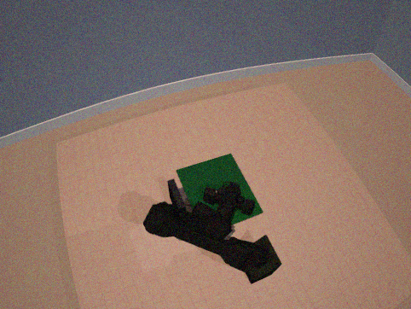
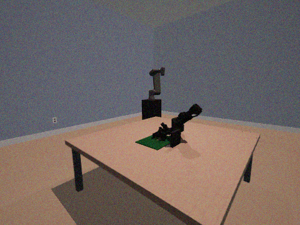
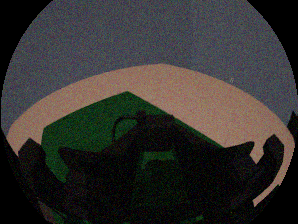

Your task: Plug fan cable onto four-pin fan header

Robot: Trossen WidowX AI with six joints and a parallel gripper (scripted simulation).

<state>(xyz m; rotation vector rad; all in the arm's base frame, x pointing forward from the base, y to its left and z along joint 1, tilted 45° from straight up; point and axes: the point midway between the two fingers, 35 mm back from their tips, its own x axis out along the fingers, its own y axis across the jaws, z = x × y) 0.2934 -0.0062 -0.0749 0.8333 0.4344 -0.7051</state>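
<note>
The black plug is 10 mm below my gripper tip. From my gripper tip the other things lie so: dark fan: 10 mm ahead, 220 mm to the left, 30 mm above; then green circuit board: 20 mm ahead, 60 mm to the left, 50 mm below; then pale fan header: 10 mm ahead, 70 mm to the left, 30 mm below.
</note>
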